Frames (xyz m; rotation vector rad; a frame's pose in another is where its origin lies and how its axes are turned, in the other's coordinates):
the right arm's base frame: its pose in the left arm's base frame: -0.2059 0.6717 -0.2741 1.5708 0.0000 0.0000
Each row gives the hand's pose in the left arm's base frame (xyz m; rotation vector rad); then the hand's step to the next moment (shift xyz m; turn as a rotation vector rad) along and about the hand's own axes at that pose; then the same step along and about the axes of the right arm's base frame.
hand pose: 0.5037 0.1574 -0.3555 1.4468 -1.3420 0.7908
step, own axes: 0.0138 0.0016 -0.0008 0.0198 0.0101 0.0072
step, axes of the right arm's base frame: 0.0011 0.0133 0.0038 -0.0073 0.0182 0.0127
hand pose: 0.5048 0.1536 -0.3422 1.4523 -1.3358 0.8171
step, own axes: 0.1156 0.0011 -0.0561 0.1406 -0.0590 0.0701
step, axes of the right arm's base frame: 0.0263 0.1249 -0.0148 0.0731 0.0965 0.1162
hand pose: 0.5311 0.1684 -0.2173 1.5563 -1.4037 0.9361
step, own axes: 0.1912 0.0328 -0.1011 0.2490 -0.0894 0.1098
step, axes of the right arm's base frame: -0.0134 0.2176 -0.0185 0.1144 0.1778 0.1933
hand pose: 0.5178 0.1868 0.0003 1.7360 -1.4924 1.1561
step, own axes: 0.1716 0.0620 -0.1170 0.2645 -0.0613 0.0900
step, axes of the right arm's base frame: -0.0879 0.1981 -0.0042 0.0824 0.1974 0.1899
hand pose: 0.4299 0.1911 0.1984 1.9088 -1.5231 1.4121
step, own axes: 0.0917 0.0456 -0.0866 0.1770 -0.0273 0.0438
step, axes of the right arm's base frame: -0.0873 0.1017 0.0041 0.0352 0.1354 0.1201
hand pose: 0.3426 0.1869 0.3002 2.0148 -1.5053 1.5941
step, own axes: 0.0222 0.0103 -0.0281 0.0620 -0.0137 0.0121
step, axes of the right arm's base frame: -0.0275 0.0251 -0.0001 0.0134 0.0505 0.0380
